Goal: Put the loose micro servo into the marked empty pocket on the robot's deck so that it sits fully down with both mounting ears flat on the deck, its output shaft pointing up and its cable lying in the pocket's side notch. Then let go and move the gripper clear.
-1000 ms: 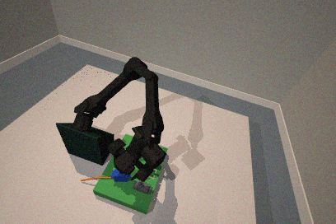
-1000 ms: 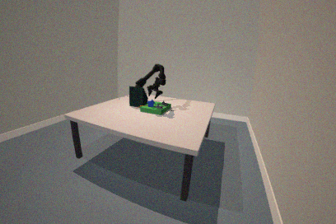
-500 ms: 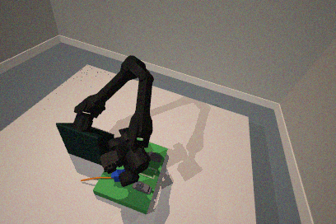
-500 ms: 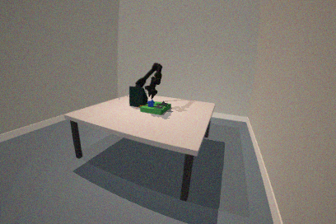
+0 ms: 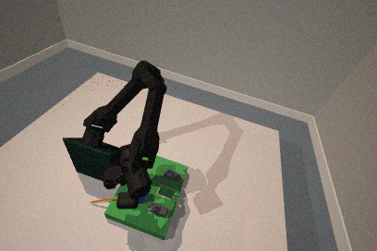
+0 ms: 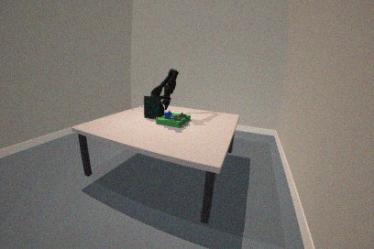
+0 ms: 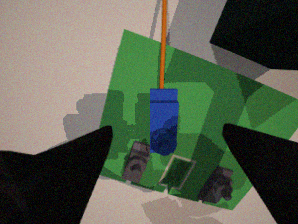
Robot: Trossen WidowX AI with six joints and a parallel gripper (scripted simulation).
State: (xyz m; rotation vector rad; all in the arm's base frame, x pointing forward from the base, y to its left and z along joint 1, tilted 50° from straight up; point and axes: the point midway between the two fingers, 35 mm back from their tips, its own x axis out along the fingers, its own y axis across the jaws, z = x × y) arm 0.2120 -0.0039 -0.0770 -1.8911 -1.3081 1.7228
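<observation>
Right now my gripper tip is 12 cm above the green deck and 7 cm to the right of it.
</observation>
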